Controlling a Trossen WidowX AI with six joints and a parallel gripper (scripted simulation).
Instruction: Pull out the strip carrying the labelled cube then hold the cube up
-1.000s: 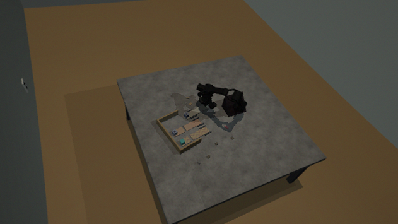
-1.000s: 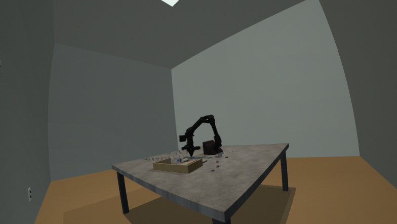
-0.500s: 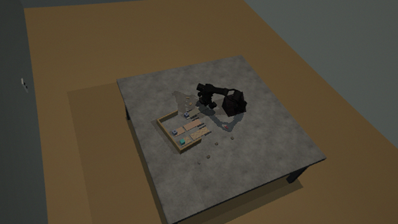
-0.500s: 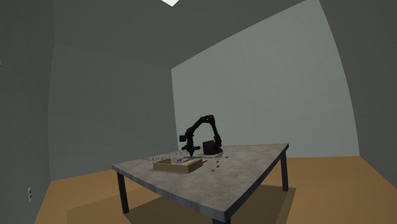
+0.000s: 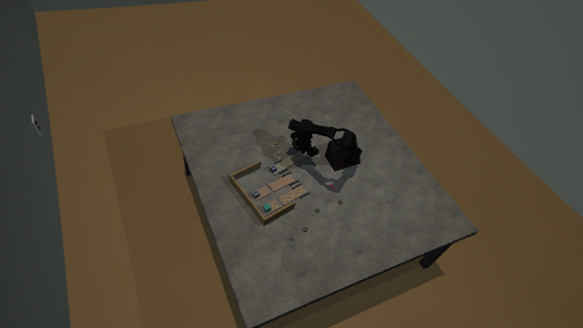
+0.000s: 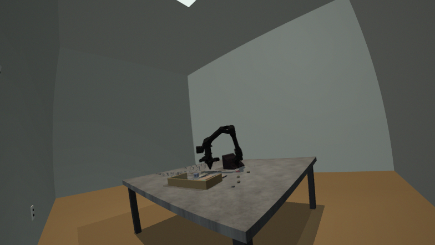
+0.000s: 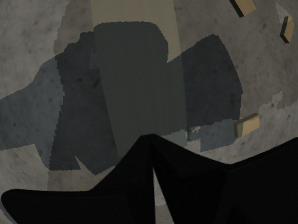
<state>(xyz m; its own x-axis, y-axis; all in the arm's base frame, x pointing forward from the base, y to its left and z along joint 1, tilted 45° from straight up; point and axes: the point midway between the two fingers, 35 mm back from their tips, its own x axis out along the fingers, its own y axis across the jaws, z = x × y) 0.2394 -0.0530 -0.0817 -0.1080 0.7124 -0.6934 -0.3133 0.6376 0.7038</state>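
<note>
The pale strip lies 100 mm ahead of my gripper tip, 30 mm to the left of it and 20 mm below it. The rest, counted from my gripper tip: red bit (90 mm behind, 250 mm to the left, 20 mm below).
</note>
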